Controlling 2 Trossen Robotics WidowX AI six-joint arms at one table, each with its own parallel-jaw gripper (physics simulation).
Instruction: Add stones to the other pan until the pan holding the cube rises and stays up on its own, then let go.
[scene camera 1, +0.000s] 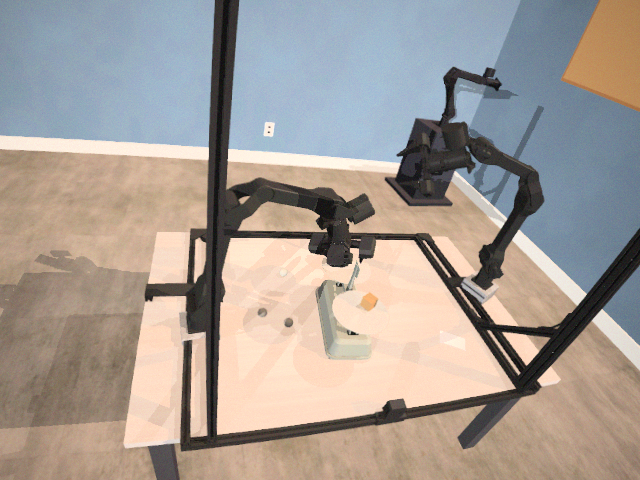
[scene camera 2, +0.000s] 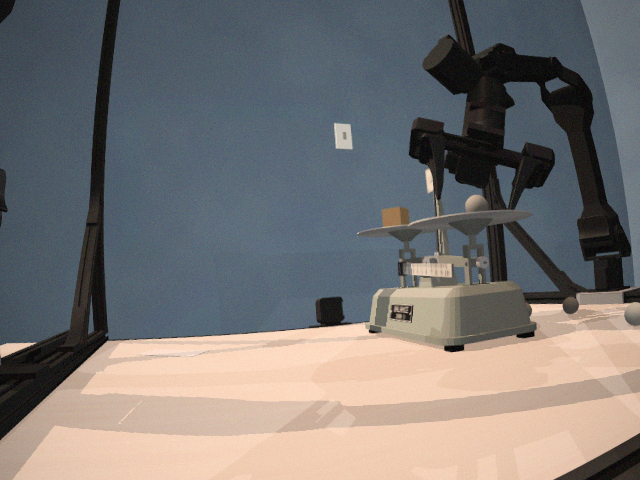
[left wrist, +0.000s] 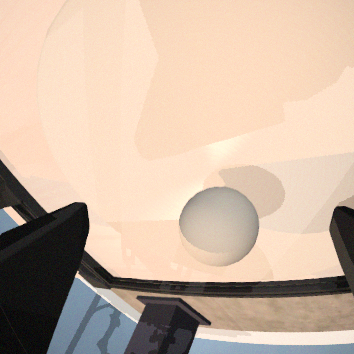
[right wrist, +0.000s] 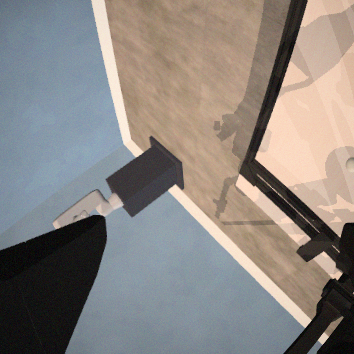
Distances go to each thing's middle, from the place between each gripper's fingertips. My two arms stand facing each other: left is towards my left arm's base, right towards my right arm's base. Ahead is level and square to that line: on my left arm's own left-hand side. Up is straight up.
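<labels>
My left hand sits 100 mm past the balance scale (scene camera 2: 439, 311), and it is also 40 mm above the scale and 20 mm to the right of it.
As for my right hand, the scale is 190 mm to the left of it, 240 mm behind it and 280 mm below it.
</labels>
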